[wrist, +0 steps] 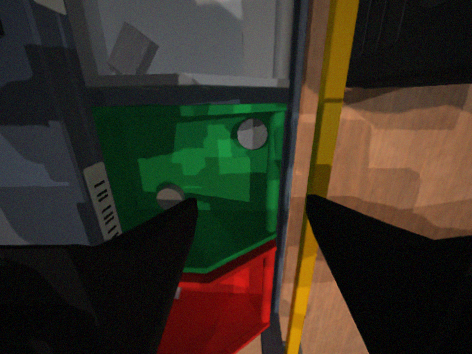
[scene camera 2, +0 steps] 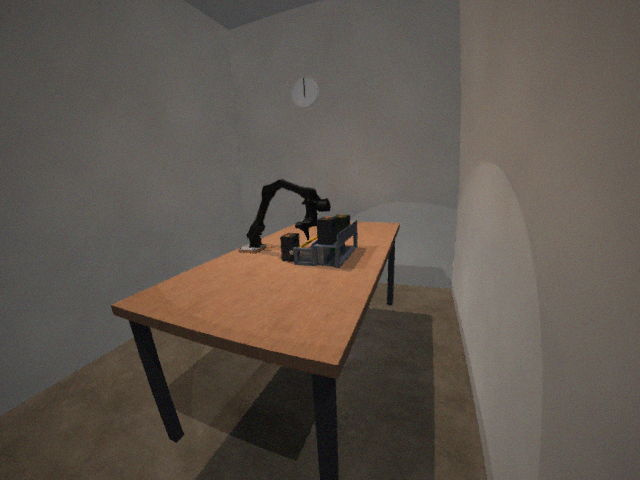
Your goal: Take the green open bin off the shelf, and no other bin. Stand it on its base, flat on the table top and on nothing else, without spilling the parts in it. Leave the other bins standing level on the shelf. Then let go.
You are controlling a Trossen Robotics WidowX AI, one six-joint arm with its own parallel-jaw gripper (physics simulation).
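Seen in the pictures: gripper, fingertip midpoint: [wrist: 251, 203] [scene camera 2: 313, 240]; arm's base, origin of the base link: [scene camera 2: 255, 246].
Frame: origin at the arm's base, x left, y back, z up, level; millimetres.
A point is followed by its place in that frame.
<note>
The green bin [wrist: 150, 135] @(x -120, y -469, z -13 mm) stands on the blue-grey shelf [scene camera 2: 347, 236] @(x -147, y -580, z 94 mm) [wrist: 35, 155] @(x -128, y -473, z 80 mm), between a grey bin [wrist: 200, 35] @(x -182, y -408, z -13 mm) and a red bin [wrist: 225, 310] @(x 73, y -441, z 9 mm). Two round grey parts lie in it, one part [wrist: 252, 134] @(x -107, y -383, z -3 mm) near its front wall and another part [wrist: 171, 196] @(x -65, y -463, z -3 mm) deeper in. My gripper [scene camera 2: 305, 232] @(x -79, y -389, z 58 mm) [wrist: 251, 203] @(x -79, y -389, z 58 mm) is open with nothing between its fingers, low over the front of the shelf. In the wrist view the left fingertip overlaps the green bin, and the right one is beyond the front wall, over the yellow strip. The green bin cannot be made out in the scene view.
The yellow strip [wrist: 332, 75] @(x -136, y -339, z 43 mm) runs along the shelf front. A dark case [scene camera 2: 290, 246] @(x -217, y -296, z 59 mm) [wrist: 410, 40] @(x -143, y -318, z 65 mm) stands on the table [scene camera 2: 248, 294] @(x -616, y -240, z -22 mm) [wrist: 420, 145] @(x -69, y -241, z -22 mm) in front of the shelf. Two dark cases [scene camera 2: 326, 230] @(x -260, y -492, z 150 mm) [scene camera 2: 342, 222] @(x -43, y -546, z 148 mm) stand on the shelf's raised rear part.
</note>
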